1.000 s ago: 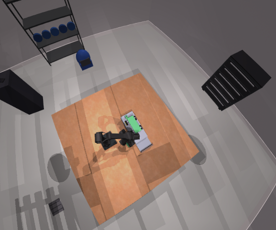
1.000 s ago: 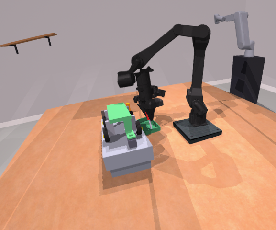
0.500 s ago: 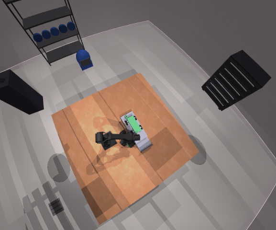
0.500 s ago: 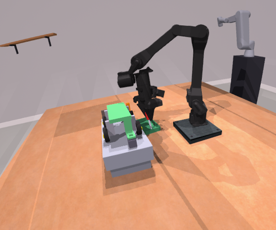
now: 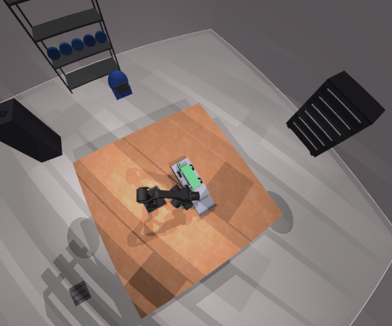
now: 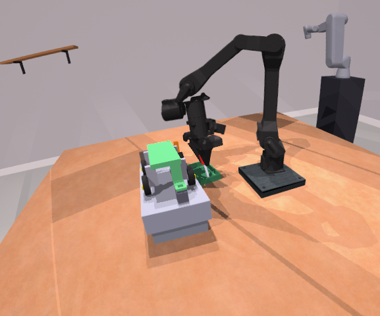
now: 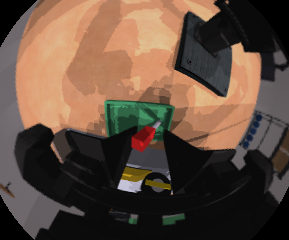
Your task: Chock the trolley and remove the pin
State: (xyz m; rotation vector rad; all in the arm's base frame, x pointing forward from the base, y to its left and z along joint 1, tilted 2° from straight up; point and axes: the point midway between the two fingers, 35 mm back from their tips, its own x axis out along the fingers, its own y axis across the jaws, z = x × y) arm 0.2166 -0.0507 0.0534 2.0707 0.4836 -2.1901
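Right now my gripper tip is right at the red-headed stop pin. Round my gripper tip: yellow chock: 80 mm ahead, 10 mm to the right, 40 mm above; then green-topped trolley: 120 mm ahead, 100 mm to the left, 70 mm above.
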